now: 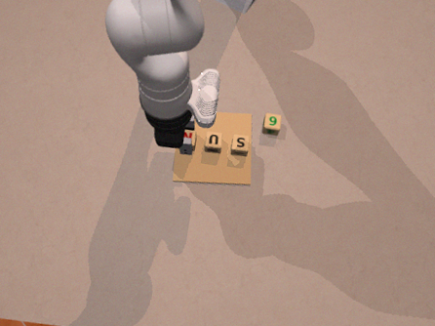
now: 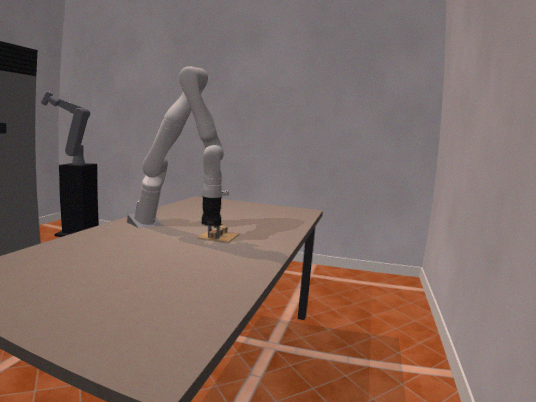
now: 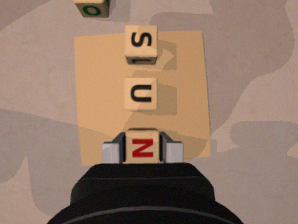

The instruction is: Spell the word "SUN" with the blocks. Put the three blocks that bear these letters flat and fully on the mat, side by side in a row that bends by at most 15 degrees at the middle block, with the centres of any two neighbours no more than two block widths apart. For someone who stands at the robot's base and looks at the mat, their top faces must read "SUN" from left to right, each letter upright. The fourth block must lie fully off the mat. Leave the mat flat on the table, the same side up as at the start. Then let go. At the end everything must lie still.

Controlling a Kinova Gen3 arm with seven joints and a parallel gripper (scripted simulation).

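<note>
My gripper is now right at the N block. The rest, counted from my hand: mat: 5 cm to the left, 2 cm below, 1 cm ahead; then U block: 5 cm to the left, 1 cm ahead; then S block: 9 cm to the left, 2 cm ahead.
</note>
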